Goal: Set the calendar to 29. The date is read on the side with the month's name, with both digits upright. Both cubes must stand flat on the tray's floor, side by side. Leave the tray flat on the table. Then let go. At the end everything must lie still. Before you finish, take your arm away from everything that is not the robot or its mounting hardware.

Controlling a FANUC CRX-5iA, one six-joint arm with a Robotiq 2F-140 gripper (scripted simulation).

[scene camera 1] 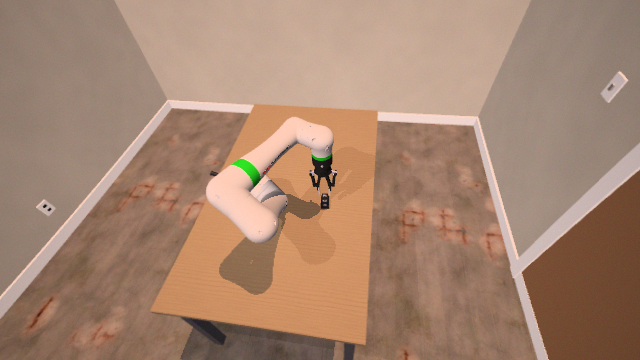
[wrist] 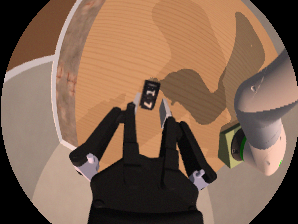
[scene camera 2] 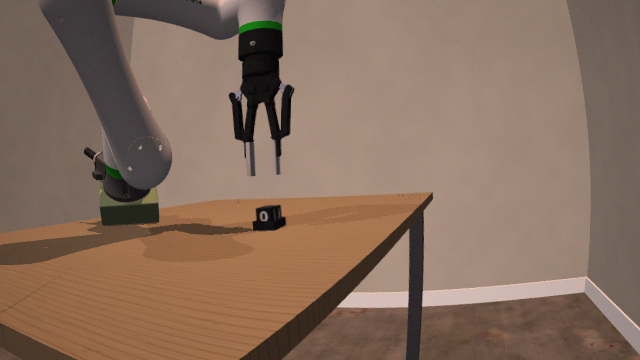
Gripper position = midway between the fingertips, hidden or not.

I see my gripper [scene camera 2: 263, 175].
My gripper shows as well in the wrist view [wrist: 150, 101].
